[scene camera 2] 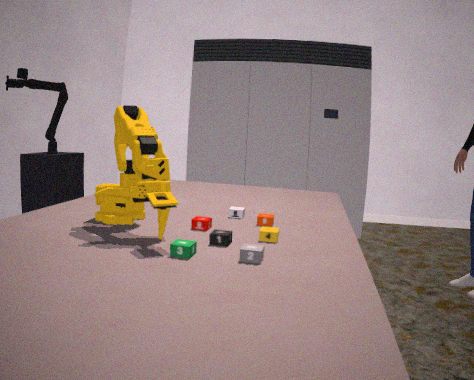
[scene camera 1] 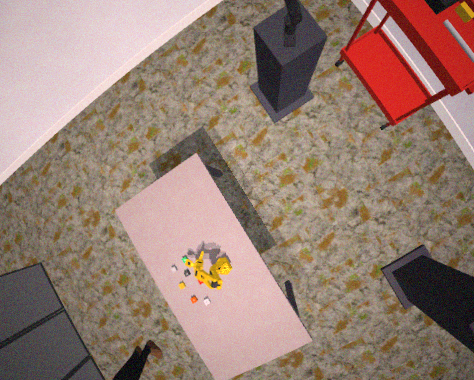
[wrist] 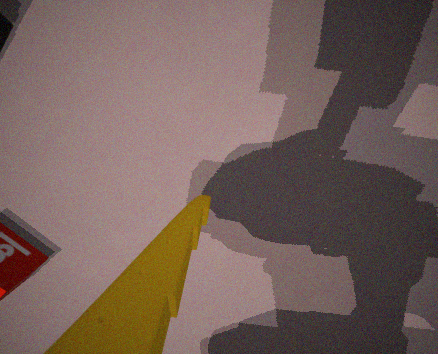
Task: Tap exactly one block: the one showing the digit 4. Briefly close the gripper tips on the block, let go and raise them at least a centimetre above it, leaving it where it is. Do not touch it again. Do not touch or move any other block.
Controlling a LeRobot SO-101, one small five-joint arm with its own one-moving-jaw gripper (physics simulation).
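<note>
The yellow block with the digit 4 [scene camera 1: 182, 285] [scene camera 2: 269, 235] sits upright on the pink table, at the right of the block group in scene camera 2. It does not show in the wrist view. My gripper [scene camera 1: 195, 261] [scene camera 2: 163, 220] is fully open and empty. It is low over the table, left of the green block 3 [scene camera 1: 184, 259] [scene camera 2: 183, 249] in scene camera 2, and well apart from block 4. In the wrist view one notched jaw shows, its tip over bare table and shadow.
Near block 4 are the orange block [scene camera 1: 194, 299] [scene camera 2: 265, 220], grey block 2 [scene camera 1: 174, 268] [scene camera 2: 251, 253] and black block 1 [scene camera 1: 187, 273] [scene camera 2: 220, 238]. A red block [scene camera 2: 201, 223] [wrist: 20, 267] and a white block [scene camera 1: 207, 301] [scene camera 2: 236, 212] sit farther back.
</note>
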